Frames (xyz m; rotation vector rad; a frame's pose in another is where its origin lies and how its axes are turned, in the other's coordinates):
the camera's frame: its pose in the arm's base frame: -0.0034 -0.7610 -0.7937 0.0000 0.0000 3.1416
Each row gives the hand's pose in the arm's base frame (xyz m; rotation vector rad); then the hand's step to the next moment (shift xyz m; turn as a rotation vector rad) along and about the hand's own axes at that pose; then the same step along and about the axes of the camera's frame.
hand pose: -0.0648 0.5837 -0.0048 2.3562 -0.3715 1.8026
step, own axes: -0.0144 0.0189 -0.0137 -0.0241 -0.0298 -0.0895
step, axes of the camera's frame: 0.0216 0.0129 -0.0108 0.0803 -0.0550 0.0014
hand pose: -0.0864 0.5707 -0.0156 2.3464 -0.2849 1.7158
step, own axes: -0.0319 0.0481 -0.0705 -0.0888 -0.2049 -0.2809
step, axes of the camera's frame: 0.0874 0.0248 -0.0067 0.2244 -0.2796 -0.0150
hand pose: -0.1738 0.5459 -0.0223 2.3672 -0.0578 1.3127
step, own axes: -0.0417 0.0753 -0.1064 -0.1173 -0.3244 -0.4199
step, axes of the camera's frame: 0.1261 0.0340 0.0409 0.3226 -0.4370 -0.0161
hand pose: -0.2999 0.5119 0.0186 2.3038 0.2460 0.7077
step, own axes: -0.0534 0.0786 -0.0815 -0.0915 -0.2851 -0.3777
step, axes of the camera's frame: 0.0914 0.0302 0.0800 0.2787 -0.3932 -0.0041
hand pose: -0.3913 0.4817 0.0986 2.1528 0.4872 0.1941
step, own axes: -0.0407 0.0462 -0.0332 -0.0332 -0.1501 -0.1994
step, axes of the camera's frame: 0.0348 0.0162 0.0585 0.1333 -0.2136 -0.0024
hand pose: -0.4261 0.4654 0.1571 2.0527 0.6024 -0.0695
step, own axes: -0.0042 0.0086 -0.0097 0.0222 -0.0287 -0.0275
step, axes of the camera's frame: 0.0017 -0.0028 0.0132 -0.0015 -0.0432 -0.0143
